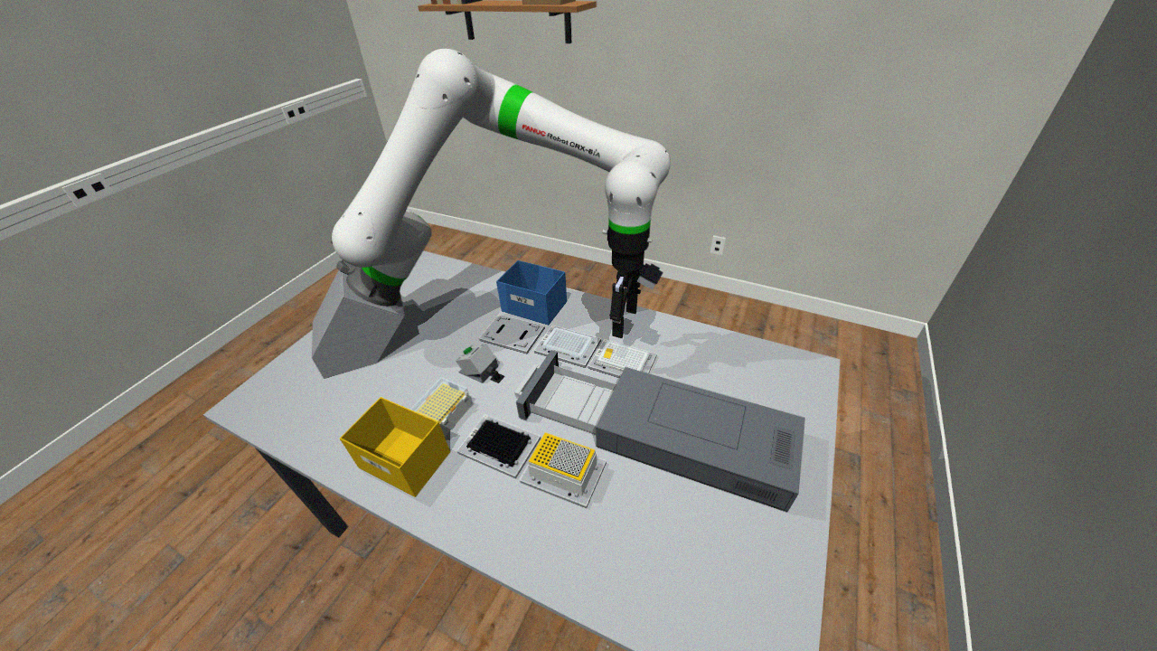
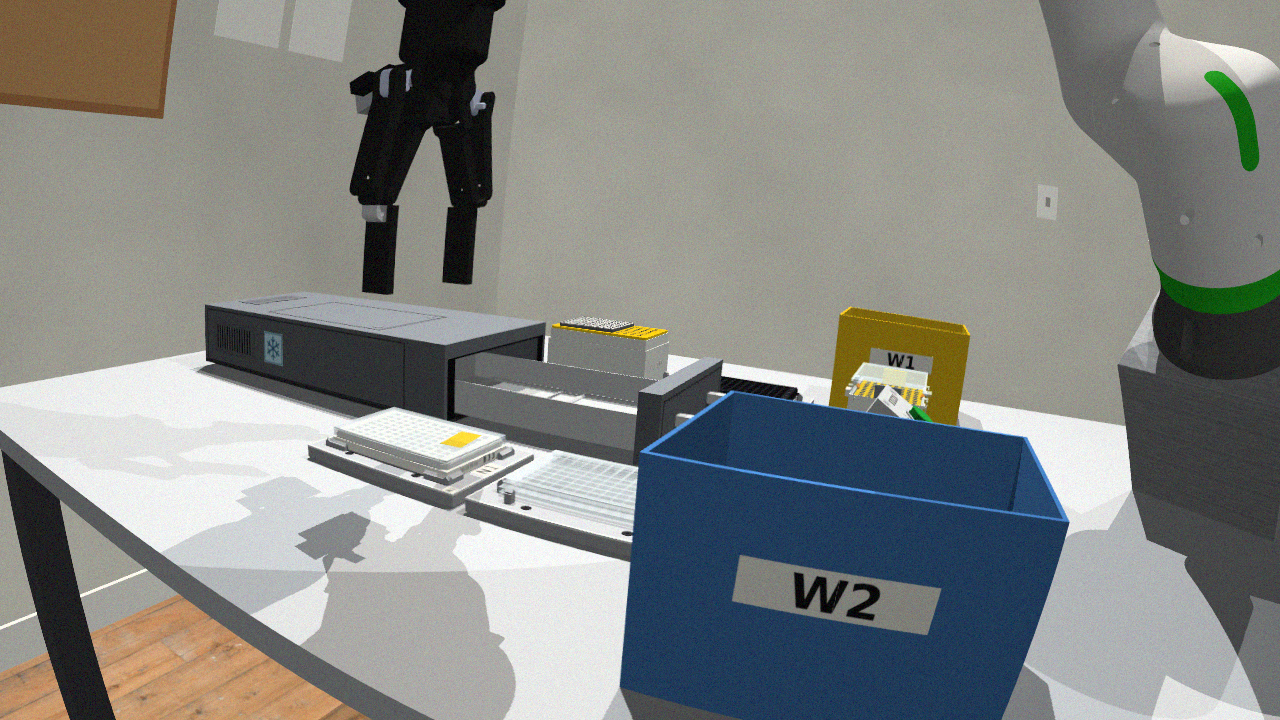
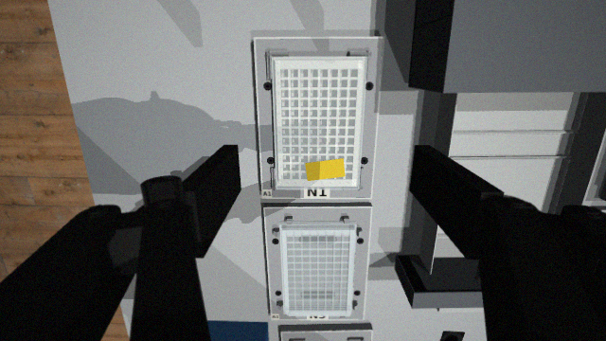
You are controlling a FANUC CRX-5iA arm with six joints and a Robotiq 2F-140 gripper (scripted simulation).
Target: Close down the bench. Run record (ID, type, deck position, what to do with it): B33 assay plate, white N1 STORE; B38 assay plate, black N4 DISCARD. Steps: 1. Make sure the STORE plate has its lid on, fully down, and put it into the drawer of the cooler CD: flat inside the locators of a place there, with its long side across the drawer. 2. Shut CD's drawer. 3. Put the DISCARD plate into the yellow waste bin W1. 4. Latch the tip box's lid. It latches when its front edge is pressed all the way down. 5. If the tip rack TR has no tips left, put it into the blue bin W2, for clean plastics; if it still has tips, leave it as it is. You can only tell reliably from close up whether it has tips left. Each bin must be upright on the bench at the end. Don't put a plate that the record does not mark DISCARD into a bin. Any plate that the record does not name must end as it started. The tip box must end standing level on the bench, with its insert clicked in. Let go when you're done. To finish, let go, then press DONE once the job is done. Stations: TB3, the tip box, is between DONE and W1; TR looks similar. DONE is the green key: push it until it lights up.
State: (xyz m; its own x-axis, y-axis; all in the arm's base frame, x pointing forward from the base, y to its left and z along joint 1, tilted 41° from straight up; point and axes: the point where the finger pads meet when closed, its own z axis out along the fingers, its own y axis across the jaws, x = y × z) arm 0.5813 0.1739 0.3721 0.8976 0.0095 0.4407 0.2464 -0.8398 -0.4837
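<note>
My hand is 140 mm above the clear plate lid. Also, from my hand: cooler drawer: 10 mm ahead, 200 mm to the right, 130 mm below; white assay plate: 150 mm below; clear plate: 170 mm behind, 50 mm to the right, 150 mm below.
</note>
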